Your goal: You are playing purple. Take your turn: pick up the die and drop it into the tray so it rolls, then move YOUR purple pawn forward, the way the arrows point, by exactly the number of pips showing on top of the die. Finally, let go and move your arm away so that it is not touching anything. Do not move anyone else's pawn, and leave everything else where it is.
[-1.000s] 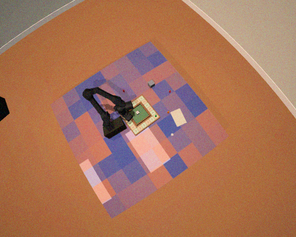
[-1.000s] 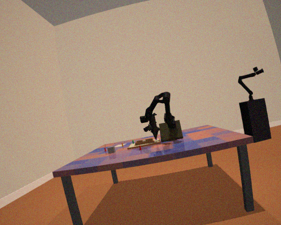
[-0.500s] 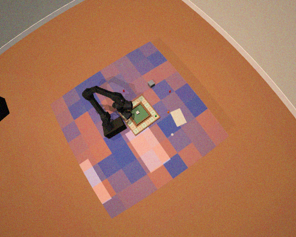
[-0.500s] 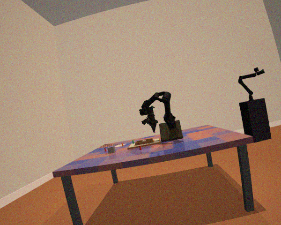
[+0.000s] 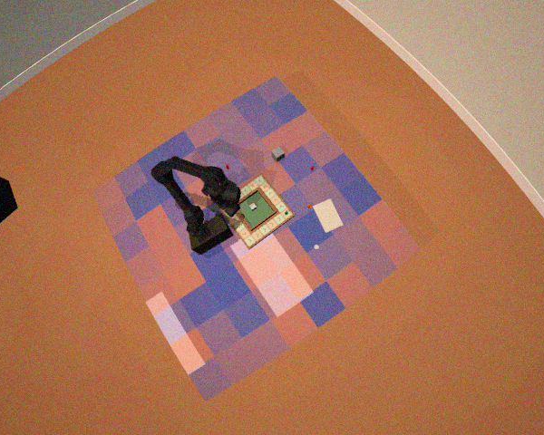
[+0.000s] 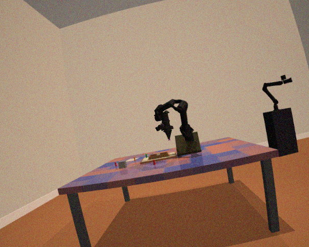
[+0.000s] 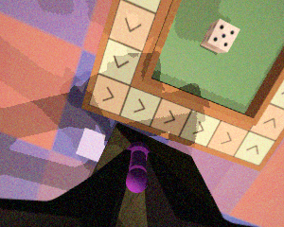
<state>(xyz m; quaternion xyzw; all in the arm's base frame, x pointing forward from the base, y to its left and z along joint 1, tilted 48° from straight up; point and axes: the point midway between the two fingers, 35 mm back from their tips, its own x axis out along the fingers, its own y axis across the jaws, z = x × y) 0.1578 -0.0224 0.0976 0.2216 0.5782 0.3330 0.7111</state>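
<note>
Right now my gripper tip is 12 cm above the white die, 11 cm short of it and 5 cm to the left of it. From my gripper tip the other things lie so: green tray (14 cm below, 11 cm ahead, 7 cm to the right); then purple pawn (1 cm above); then green pawn (22 cm ahead, 18 cm to the right, 12 cm below).
</note>
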